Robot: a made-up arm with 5 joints. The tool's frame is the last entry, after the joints.
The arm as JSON. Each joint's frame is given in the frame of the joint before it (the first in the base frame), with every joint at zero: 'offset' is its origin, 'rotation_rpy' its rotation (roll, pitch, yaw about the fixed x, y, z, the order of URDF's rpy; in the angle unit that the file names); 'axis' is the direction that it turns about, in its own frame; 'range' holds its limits. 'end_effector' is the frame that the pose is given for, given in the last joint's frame.
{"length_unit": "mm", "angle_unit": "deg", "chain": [
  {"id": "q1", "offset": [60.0, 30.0, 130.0], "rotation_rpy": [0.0, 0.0, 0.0], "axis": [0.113, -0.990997, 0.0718], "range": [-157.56, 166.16]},
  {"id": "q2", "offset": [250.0, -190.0, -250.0], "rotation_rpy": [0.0, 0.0, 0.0], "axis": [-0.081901, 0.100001, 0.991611], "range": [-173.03, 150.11]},
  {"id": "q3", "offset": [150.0, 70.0, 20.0], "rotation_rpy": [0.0, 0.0, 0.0], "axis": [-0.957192, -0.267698, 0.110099], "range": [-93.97, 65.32]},
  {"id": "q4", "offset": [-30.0, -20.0, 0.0], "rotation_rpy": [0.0, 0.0, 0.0], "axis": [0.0, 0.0, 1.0], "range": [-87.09, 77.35]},
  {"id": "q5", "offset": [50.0, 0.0, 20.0], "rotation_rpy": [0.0, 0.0, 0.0], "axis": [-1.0, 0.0, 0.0], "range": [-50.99, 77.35]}
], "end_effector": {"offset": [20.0, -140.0, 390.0], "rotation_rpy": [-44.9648, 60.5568, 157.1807]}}
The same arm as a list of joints. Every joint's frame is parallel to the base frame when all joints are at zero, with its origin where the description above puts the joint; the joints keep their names.
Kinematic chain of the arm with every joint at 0, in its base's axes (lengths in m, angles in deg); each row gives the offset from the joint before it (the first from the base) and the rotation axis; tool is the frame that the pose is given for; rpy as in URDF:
q1: xyz 0.06 0.03 0.13 axis 0.113 -0.990997 0.0718
q2: xyz 0.25 -0.19 -0.25 axis -0.081901 0.100001 0.991611
q3: xyz 0.15 0.07 0.02 axis -0.957192 -0.267698 0.110099
q4: xyz -0.03 -0.02 0 axis +z
q5: xyz 0.05 0 0.02 axis -x
tool: xyz 0.02 -0.14 0.39 rpy -44.96 60.56 157.18
Joint limits (deg, base to tool): -157.56..166.16 -173.03..150.11 -93.97..65.32 -87.09..77.35 -50.99..77.35

